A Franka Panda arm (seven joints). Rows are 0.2 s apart.
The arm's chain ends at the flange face. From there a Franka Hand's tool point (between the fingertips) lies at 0.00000 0.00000 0.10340 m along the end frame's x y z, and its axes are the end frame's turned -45 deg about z.
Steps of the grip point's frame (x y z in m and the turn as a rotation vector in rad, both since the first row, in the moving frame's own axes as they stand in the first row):
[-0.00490 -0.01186 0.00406 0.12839 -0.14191 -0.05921]
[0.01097 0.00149 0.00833 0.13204 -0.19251 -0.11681]
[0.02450 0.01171 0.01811 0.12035 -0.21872 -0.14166]
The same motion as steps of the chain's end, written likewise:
[0.00775 -0.00649 0.00595 -0.00956 -0.19113 -0.05921]
[0.03201 -0.01245 0.01113 -0.04276 -0.22949 -0.11681]
[0.04955 -0.01788 0.02131 -0.06956 -0.23976 -0.14166]

